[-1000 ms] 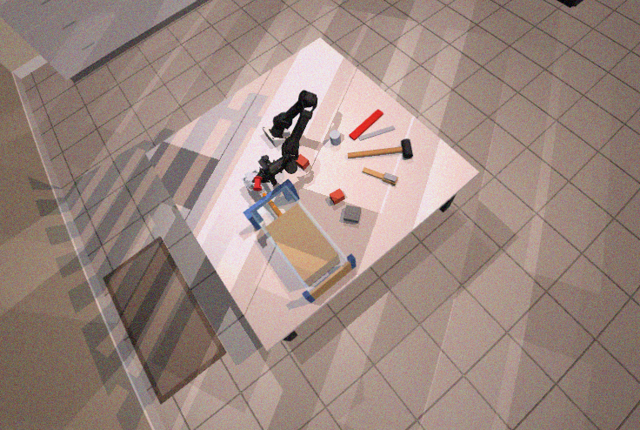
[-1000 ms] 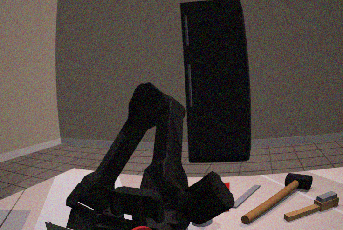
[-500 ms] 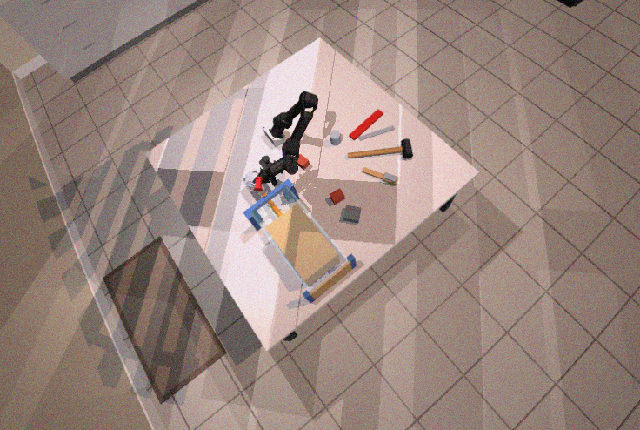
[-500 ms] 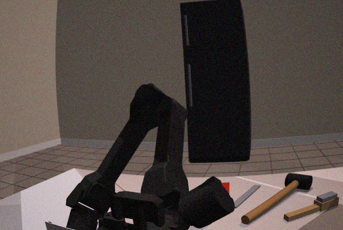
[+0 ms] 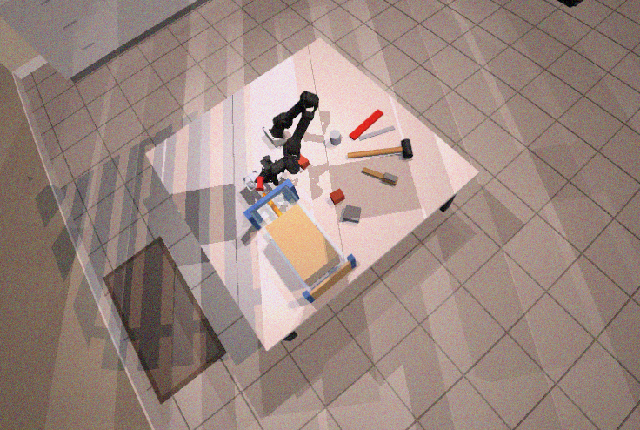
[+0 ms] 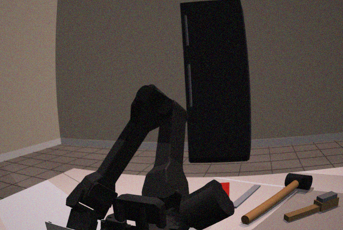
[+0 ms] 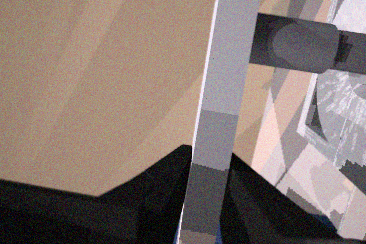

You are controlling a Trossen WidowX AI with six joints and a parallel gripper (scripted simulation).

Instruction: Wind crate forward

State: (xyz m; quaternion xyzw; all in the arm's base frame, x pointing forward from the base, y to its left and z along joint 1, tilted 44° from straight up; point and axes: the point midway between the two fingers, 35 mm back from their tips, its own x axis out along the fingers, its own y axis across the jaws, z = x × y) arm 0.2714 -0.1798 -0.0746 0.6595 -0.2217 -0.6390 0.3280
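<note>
The red knob lies 50 mm ahead of my gripper tip, 40 mm above it and 20 mm to the left of it. From my gripper tip the other things lie so: clear-panelled cubby 350 mm ahead, 50 mm to the left, 20 mm below; winch handle 10 mm to the left, 10 mm ahead, 10 mm above; grey hand winch 110 mm below, 60 mm behind, 10 mm to the right.
</note>
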